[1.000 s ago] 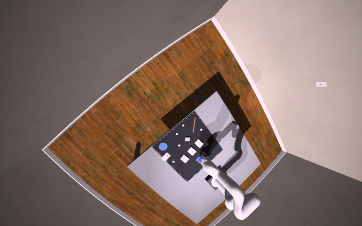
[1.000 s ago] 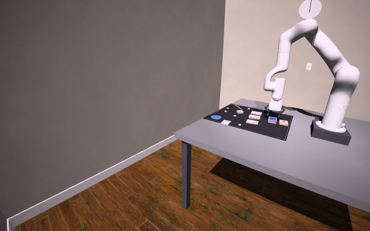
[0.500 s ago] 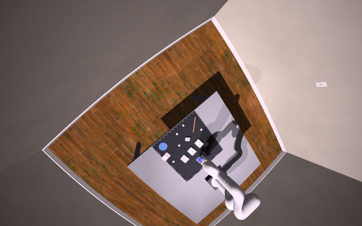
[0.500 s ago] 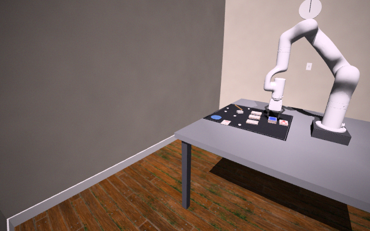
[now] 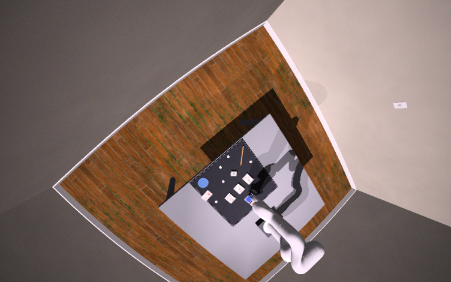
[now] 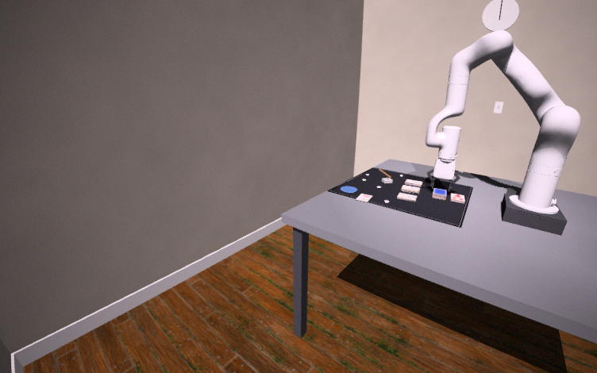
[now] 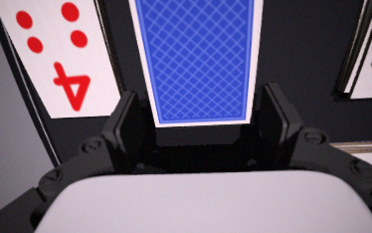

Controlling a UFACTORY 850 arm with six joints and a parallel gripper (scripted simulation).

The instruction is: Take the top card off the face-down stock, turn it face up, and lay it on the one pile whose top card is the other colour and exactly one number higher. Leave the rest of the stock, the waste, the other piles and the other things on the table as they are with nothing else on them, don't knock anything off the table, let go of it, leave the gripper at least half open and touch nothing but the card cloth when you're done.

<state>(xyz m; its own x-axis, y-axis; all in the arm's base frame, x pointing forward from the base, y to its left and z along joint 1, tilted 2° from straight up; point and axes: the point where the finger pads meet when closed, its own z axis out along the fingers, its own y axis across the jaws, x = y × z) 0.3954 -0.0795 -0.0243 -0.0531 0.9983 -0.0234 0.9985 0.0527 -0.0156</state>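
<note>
My hand is 30 mm to the right of the red 4 card and 20 mm above it. Round my hand: black card cloth: 180 mm ahead, 20 mm to the left, 50 mm below; then red 4: 90 mm behind, 30 mm to the left, 30 mm below; then black 2: 150 mm ahead, 30 mm to the left, 30 mm below.
</note>
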